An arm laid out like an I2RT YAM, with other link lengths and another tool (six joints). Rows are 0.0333 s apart.
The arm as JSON. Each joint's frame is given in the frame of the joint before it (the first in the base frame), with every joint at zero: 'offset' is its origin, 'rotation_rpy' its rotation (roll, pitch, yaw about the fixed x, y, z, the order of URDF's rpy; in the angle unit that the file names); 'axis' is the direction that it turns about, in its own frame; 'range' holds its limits. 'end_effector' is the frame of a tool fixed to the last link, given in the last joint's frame.
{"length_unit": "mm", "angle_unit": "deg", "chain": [
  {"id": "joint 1", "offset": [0.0, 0.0, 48.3], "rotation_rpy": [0.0, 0.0, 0.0], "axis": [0.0, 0.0, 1.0], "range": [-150.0, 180.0]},
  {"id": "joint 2", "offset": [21.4, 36.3, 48.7], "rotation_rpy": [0.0, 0.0, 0.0], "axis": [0.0, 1.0, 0.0], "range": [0.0, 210.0]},
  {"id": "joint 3", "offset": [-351.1, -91.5, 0.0], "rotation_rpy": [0.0, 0.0, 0.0], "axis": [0.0, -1.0, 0.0], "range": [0.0, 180.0]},
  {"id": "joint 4", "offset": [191.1, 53.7, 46.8], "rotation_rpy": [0.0, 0.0, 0.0], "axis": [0.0, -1.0, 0.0], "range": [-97.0, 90.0]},
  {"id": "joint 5", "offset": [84.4, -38.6, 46.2], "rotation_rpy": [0.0, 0.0, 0.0], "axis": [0.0, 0.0, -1.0], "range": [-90.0, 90.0]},
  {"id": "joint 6", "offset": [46.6, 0.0, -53.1], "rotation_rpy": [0.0, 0.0, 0.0], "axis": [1.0, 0.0, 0.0], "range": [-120.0, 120.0]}
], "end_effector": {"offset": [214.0, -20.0, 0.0], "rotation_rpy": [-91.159, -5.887, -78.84]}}
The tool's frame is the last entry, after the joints.
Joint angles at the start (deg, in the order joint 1, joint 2, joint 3, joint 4, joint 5, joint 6): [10.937, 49.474, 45.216, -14.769, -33.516, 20.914]
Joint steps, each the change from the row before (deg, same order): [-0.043, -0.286, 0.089, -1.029, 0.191, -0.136]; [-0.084, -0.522, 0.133, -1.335, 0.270, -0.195]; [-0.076, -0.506, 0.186, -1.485, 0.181, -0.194]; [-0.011, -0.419, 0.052, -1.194, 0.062, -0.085]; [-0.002, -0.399, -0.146, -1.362, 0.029, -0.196]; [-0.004, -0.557, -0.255, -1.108, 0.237, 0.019]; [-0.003, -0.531, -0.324, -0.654, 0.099, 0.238]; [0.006, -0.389, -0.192, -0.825, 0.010, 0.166]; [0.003, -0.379, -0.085, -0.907, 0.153, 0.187]
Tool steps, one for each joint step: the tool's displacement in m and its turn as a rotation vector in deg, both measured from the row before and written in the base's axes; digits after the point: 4 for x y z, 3 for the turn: [-0.0022, -0.0014, -0.0033, -0.277, 0.536, -0.186]; [-0.0032, -0.0021, -0.0035, -0.349, 0.517, -0.282]; [-0.0037, -0.0018, -0.0038, -0.341, 0.635, -0.188]; [-0.0036, -0.0010, -0.0038, -0.214, 0.648, -0.042]; [-0.0043, -0.0010, -0.0063, -0.347, 0.955, 0.034]; [-0.0039, -0.0017, -0.0055, -0.230, 0.787, -0.228]; [-0.0033, -0.0010, -0.0039, 0.034, 0.591, -0.175]; [-0.0034, -0.0006, -0.0041, -0.012, 0.727, -0.061]; [-0.0030, -0.0012, -0.0038, -0.056, 0.715, -0.203]
